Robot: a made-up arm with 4 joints. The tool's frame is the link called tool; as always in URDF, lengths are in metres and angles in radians.
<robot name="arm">
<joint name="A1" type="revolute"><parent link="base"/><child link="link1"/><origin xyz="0.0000 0.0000 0.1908"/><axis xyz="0 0 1"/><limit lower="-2.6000" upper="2.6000" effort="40" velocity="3.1"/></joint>
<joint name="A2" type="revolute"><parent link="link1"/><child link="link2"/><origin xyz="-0.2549 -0.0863 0.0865"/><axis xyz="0 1 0"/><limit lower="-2.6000" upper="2.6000" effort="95" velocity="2.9"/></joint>
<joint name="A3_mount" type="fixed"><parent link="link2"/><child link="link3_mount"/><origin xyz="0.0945 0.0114 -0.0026"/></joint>
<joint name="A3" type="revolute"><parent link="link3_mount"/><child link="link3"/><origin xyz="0.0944 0.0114 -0.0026"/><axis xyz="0 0 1"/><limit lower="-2.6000" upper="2.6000" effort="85" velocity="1.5"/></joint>
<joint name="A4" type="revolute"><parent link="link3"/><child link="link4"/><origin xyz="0.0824 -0.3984 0.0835"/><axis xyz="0 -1 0"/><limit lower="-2.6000" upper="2.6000" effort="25" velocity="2"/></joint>
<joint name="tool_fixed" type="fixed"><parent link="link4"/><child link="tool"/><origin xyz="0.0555 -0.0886 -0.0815"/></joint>
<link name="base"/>
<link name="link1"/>
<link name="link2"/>
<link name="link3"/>
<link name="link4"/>
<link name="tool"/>
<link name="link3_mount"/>
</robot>
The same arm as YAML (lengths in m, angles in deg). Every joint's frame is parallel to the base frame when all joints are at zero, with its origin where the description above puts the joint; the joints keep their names.
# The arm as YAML. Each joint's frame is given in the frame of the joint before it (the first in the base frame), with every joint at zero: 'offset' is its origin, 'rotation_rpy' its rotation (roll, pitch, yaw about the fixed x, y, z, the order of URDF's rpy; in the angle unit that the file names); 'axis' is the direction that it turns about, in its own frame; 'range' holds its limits. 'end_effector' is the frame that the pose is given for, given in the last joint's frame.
length_unit: m
angle_unit: deg
chain:
  - id: A1
    offset: [0.0, 0.0, 0.1908]
    rotation_rpy: [0.0, 0.0, 0.0]
    axis: "+z"
    range: [-148.97, 148.97]
  - id: A2
    offset: [-0.2549, -0.0863, 0.0865]
    rotation_rpy: [0.0, 0.0, 0.0]
    axis: "+y"
    range: [-148.97, 148.97]
  - id: A3
    offset: [0.1889, 0.0228, -0.0052]
    rotation_rpy: [0.0, 0.0, 0.0]
    axis: "+z"
    range: [-148.97, 148.97]
  - id: A4
    offset: [0.0824, -0.3984, 0.0835]
    rotation_rpy: [0.0, 0.0, 0.0]
    axis: "-y"
    range: [-148.97, 148.97]
end_effector:
  offset: [0.0555, -0.0886, -0.0815]
  rotation_rpy: [0.0, 0.0, 0.0]

